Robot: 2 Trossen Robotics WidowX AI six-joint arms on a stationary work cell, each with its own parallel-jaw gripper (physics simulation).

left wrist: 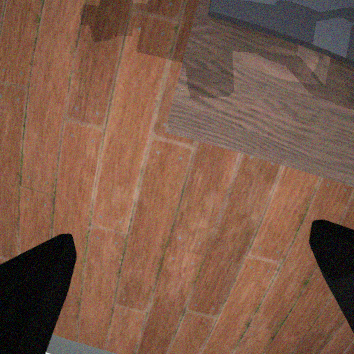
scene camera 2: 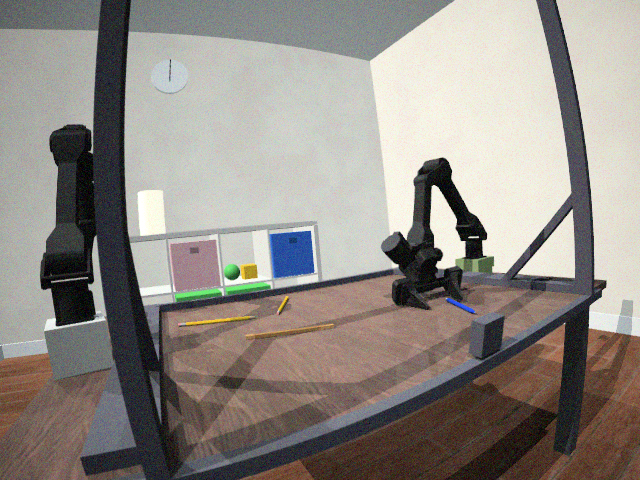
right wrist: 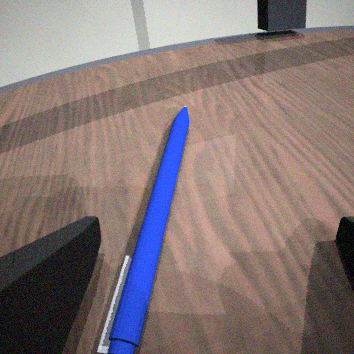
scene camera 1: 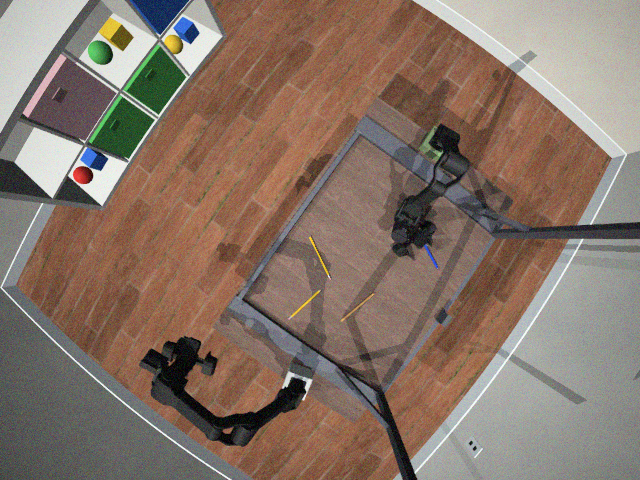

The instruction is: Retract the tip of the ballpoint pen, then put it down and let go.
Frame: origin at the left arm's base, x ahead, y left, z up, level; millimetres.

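Where they show: left gripper, fingertip midpoint: (left wrist: 193, 240); right gripper, fingertip midpoint: (scene camera 2: 445, 303) (right wrist: 221, 229) (scene camera 1: 422, 253); left arm's base, link origin: (scene camera 2: 75, 319) (scene camera 1: 296, 386); right arm's base, link origin: (scene camera 2: 474, 257) (scene camera 1: 438, 142).
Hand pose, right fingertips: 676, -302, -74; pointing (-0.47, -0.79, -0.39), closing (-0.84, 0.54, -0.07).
Note:
Things, the pixels of their centre, and the offset from my right fingertips, as dx, dy, dz.
- blue ballpoint pen, body centre: (right wrist: 159, 190) (scene camera 2: 460, 305) (scene camera 1: 430, 254) +8, -34, -4
- tan stick, body centre: (scene camera 2: 290, 331) (scene camera 1: 357, 307) -302, +177, -5
- dark block, body centre: (right wrist: 281, 5) (scene camera 2: 486, 334) (scene camera 1: 443, 318) -225, -180, +23
The blue ballpoint pen (scene camera 1: 431, 256) (scene camera 2: 460, 305) (right wrist: 154, 225) lies on the table near its right side. In the right wrist view its pointed end faces away, with a tiny pale spot at the very tip; its silver clip is on the left side, and the button end is cut off by the lower edge. My right gripper (scene camera 1: 417, 245) (scene camera 2: 443, 301) (right wrist: 221, 229) is open and low over the table, with the pen's clip end between its fingers, nearer the left one, and not gripped. My left gripper (scene camera 1: 180, 361) (left wrist: 193, 240) is open and empty, out beyond the table.
Two yellow pencils (scene camera 1: 320, 257) (scene camera 1: 305, 304) (scene camera 2: 283, 304) (scene camera 2: 217, 320) and a tan stick (scene camera 1: 357, 307) (scene camera 2: 290, 331) lie on the table. A dark block (scene camera 1: 441, 315) (scene camera 2: 486, 334) (right wrist: 282, 14) stands at the table's edge. Dark frame posts (scene camera 2: 111, 155) (scene camera 2: 573, 155) rise beside the table.

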